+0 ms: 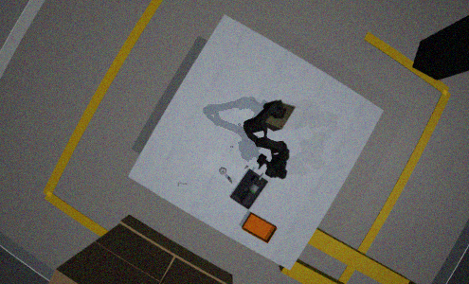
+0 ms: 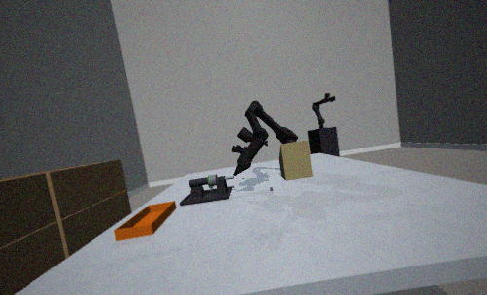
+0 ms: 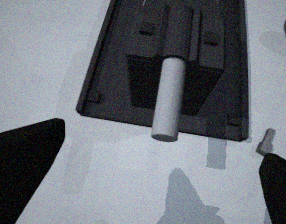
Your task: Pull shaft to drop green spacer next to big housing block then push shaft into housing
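My gripper tip is 8 cm short of the grey shaft, 2 cm to the left of it and 2 cm above it. From my gripper tip the other things lie so: orange tray 36 cm ahead, 13 cm to the left, 9 cm below.
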